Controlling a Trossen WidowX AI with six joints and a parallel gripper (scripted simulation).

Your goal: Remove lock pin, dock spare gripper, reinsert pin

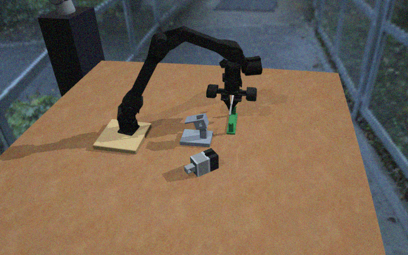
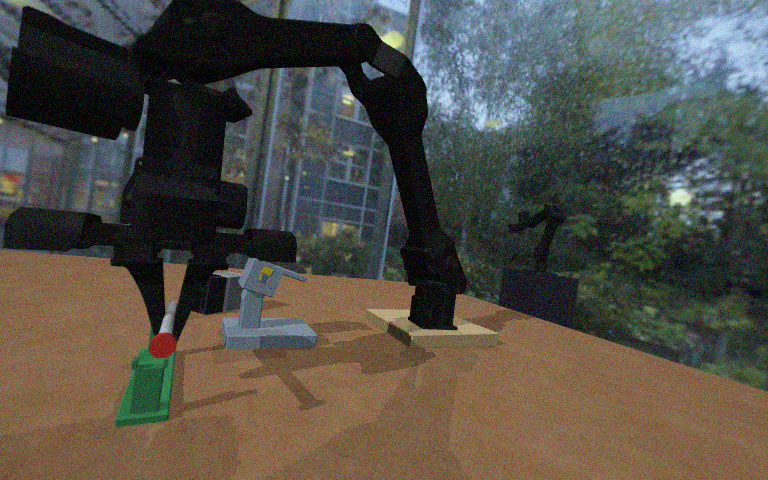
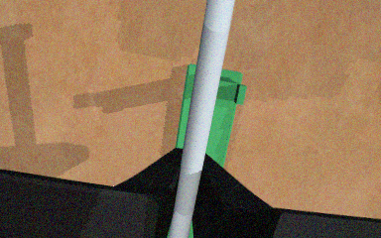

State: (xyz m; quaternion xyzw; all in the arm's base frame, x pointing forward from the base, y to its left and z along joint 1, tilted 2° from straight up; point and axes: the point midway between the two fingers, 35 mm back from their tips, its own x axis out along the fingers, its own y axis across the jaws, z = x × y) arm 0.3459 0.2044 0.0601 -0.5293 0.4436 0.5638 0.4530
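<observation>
My gripper tip is now 3 cm to the left of the green cradle, 2 cm above it and 1 cm short of it. The rest, counted from my gripper tip: socket (16 cm to the right, 8 cm behind, 1 cm above); spare gripper (31 cm to the right, 1 cm below, 1 cm behind).
</observation>
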